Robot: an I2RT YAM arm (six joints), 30 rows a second.
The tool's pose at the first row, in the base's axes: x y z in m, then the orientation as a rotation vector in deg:
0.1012, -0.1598, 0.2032, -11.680, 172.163, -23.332
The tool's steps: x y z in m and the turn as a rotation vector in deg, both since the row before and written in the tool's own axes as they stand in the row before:
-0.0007, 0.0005, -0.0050, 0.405, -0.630, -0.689
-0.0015, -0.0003, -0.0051, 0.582, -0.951, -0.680
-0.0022, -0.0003, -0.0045, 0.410, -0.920, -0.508
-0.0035, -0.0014, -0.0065, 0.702, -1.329, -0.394
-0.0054, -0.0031, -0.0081, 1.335, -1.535, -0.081
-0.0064, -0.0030, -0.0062, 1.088, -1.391, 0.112
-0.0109, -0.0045, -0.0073, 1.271, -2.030, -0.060
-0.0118, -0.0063, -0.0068, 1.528, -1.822, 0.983
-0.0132, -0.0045, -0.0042, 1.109, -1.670, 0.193
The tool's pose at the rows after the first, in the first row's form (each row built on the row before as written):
0.1012, -0.1579, 0.2079, -12.774, 171.449, -23.859
0.1020, -0.1566, 0.2130, -13.874, 170.363, -24.565
0.1035, -0.1553, 0.2176, -14.719, 169.348, -24.997
0.1060, -0.1542, 0.2246, -15.410, 167.844, -25.729
0.1102, -0.1538, 0.2339, -15.577, 165.940, -27.258
0.1155, -0.1534, 0.2417, -15.472, 164.243, -28.412
0.1248, -0.1530, 0.2520, -15.689, 161.861, -29.652
0.1350, -0.1539, 0.2630, -14.336, 159.573, -31.050
0.1466, -0.1536, 0.2718, -14.164, 157.578, -32.067

